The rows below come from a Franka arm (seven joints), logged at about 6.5 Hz.
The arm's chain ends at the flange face. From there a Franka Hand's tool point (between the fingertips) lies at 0.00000 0.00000 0.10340 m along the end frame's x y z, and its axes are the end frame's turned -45 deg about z.
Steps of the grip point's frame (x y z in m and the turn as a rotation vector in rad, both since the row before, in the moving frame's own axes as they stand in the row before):
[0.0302 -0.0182 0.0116 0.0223 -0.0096 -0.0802]
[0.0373 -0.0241 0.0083 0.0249 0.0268 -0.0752]
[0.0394 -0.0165 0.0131 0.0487 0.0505 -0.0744]
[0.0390 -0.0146 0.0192 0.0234 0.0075 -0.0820]
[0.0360 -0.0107 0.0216 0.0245 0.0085 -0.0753]
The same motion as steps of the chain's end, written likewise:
[0.0109 -0.0334 0.0116 0.0090 -0.0226 -0.0802]
[0.0093 -0.0396 0.0084 0.0366 0.0013 -0.0752]
[0.0163 -0.0323 0.0134 0.0701 0.0013 -0.0744]
[0.0185 -0.0357 0.0192 0.0218 -0.0112 -0.0820]
[0.0191 -0.0307 0.0216 0.0233 -0.0113 -0.0753]

